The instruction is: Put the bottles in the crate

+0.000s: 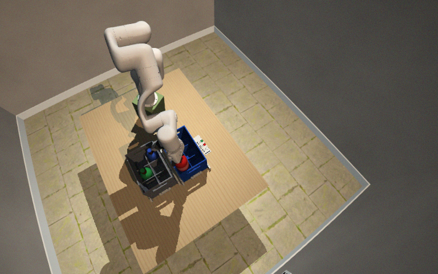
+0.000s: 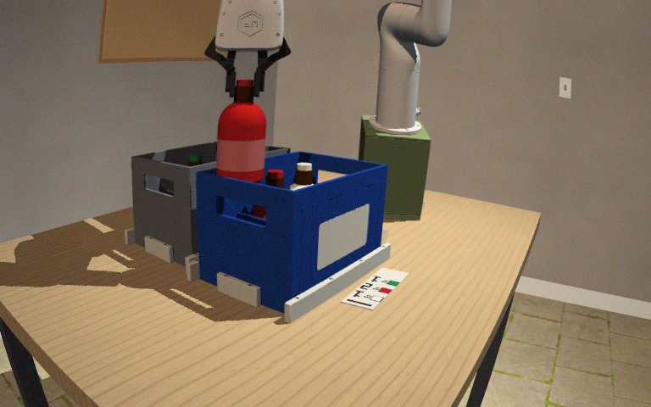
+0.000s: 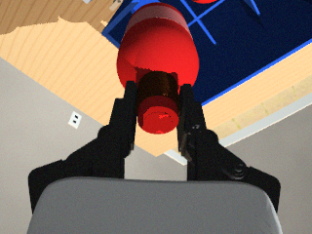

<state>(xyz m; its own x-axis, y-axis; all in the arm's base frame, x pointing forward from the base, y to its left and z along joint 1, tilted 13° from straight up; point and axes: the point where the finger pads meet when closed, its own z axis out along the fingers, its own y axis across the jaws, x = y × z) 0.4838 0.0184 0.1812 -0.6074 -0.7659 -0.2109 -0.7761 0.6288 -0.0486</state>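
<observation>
The red bottle is 22 cm below my hand, 9 cm behind it and 1 cm to the right of it. Also, from my hand: white-label bottle (22 cm below, 17 cm behind, 3 cm to the right); grey crate (23 cm below, 19 cm to the right, 8 cm behind); blue crate (23 cm below, 9 cm behind, 3 cm to the left).
</observation>
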